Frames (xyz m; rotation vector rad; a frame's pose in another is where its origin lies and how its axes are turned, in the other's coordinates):
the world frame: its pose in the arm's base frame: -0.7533 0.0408 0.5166 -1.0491 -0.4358 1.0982
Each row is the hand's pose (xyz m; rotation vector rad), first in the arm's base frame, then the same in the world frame.
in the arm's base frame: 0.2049 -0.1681 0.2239 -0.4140 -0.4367 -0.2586
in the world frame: 0.2893 -0.2520 -0.9488 0.3786 0.4272 -1.3553
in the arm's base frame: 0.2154 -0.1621 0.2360 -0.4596 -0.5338 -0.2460
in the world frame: 0.2968 -0.2673 -0.9480 0.2814 0.3633 -1.3607
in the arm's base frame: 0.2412 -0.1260 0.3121 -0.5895 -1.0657 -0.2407
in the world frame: 0.3254 -0.3433 -0.9138 -0.1737 -0.0054 -1.4503
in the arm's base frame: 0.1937 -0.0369 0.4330 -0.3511 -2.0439 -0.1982
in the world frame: 0.3601 -0.4167 -0.7788 -0.7069 -0.9154 -1.6053
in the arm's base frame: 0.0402 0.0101 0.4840 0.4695 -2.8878 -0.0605
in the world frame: 0.3249 -0.3790 -0.6185 -0.9186 -2.0842 -1.5846
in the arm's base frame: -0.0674 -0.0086 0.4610 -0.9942 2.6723 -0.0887
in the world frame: 0.2659 -0.3056 -0.5585 0.8344 2.6085 1.2420
